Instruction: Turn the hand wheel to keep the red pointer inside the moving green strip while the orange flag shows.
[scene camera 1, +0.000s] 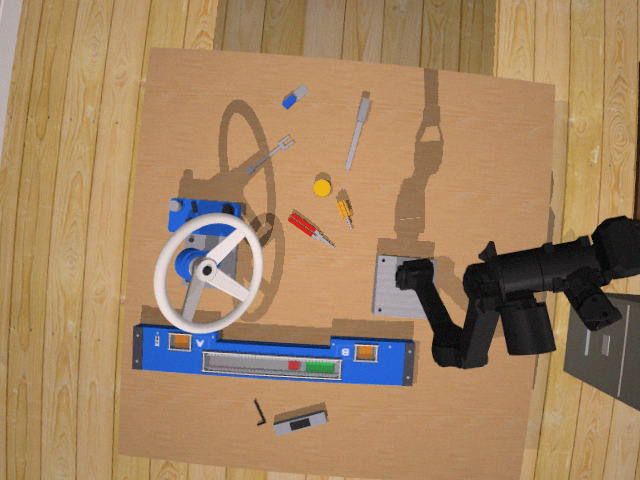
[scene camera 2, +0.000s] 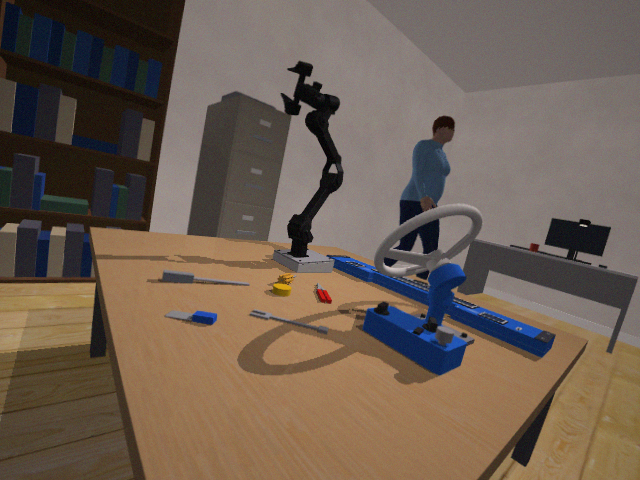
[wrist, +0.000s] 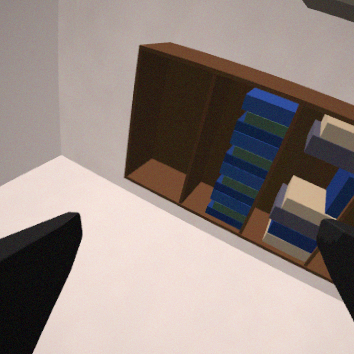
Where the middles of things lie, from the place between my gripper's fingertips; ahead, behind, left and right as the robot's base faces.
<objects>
My hand is 68 cm above the grey block (scene camera 1: 316, 418), 60 cm to the right of it and 41 cm short of it.
</objects>
